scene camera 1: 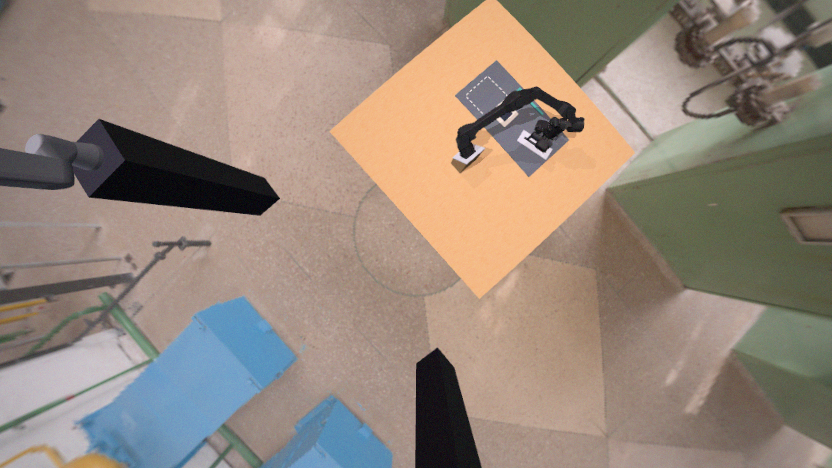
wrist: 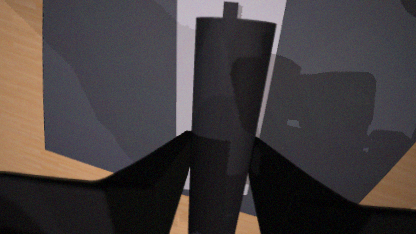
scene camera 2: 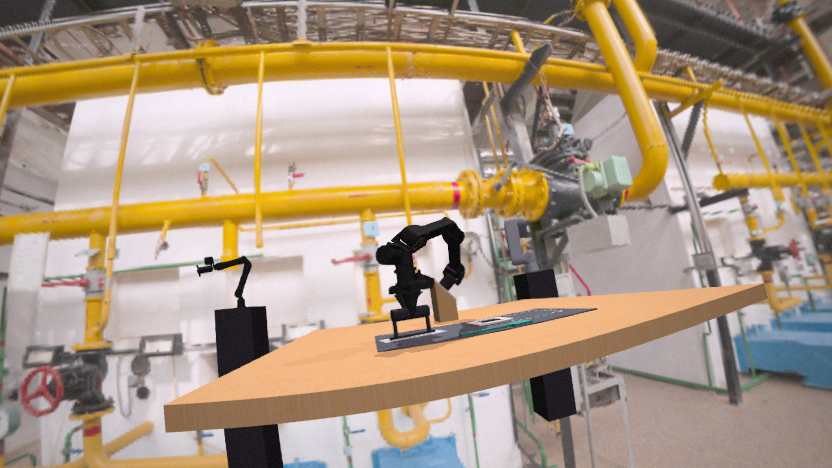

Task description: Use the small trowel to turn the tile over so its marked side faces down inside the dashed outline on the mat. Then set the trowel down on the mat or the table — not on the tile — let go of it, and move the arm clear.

I see my gripper (scene camera 2: 410,315) and a grey mat (scene camera 1: 527,117).
My gripper also shows in the wrist view (wrist: 220,140). The grey mat is seen too in the wrist view (wrist: 334,106) and in scene camera 2 (scene camera 2: 454,330).
